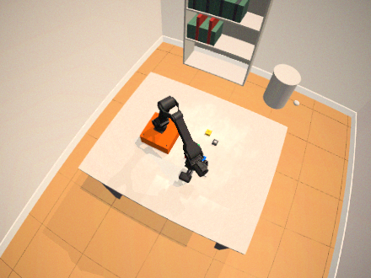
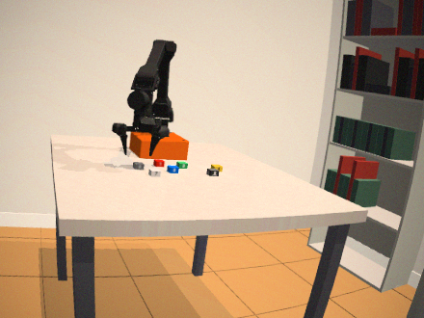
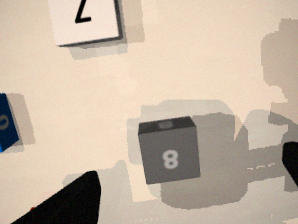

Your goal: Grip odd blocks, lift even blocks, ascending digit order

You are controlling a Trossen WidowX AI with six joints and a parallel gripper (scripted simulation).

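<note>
Now: gripper tip 10 mm past the grey block, 10 mm to the right of it and 40 mm above it. The rest, counted from my gripper tip: green block (50 mm behind, 180 mm to the left, 40 mm below); then blue block (20 mm ahead, 120 mm to the left, 40 mm below); then red block (60 mm behind, 90 mm to the left, 40 mm below).
</note>
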